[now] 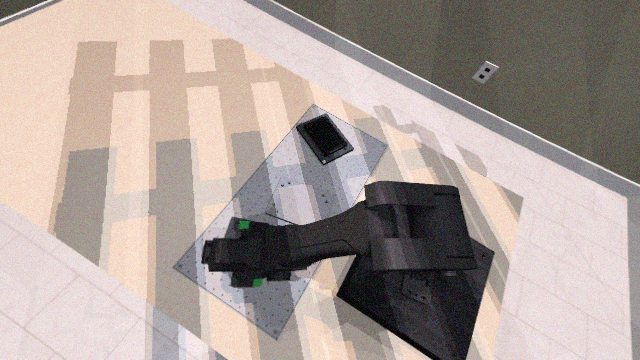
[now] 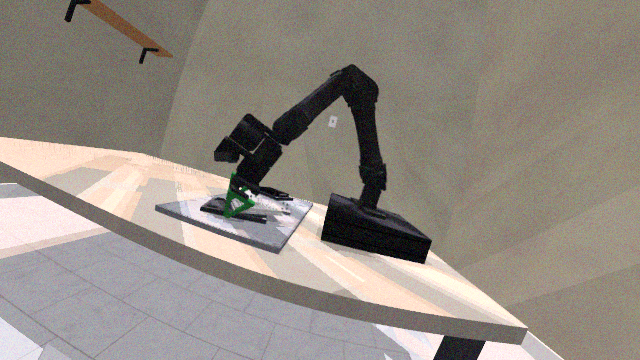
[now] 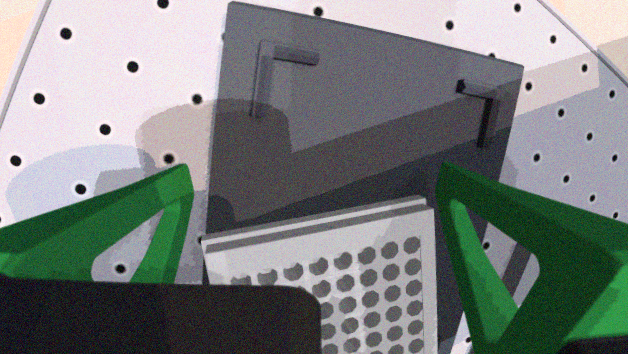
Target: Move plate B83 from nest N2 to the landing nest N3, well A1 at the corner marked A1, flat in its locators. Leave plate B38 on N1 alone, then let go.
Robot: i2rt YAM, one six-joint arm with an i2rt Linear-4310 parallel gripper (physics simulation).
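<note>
The white well plate [image 2: 270, 205] [image 3: 345, 280], taken as B83, lies askew over the dark nest [image 2: 256, 218] [image 3: 350, 120]. It is turned relative to the nest and set back from the two L-shaped locators at the nest's far end, which stand bare. Its label and the nest's markings cannot be read. My gripper [image 1: 250, 254] [image 2: 232, 212] [image 3: 314, 177] is open, its green fingers on either side of the plate's far end; the right finger is nearer to the plate's side. The plate's near part is hidden. The black plate [image 1: 326, 135], taken as B38, sits on another dark nest.
The nests stand on a perforated metal board [image 1: 270, 320] [image 2: 280, 244] [image 3: 65, 65]. Small posts [image 1: 324, 195] stand on the board between the black plate and my gripper. The arm's black base box [image 1: 415, 300] [image 2: 375, 235] is beside the board.
</note>
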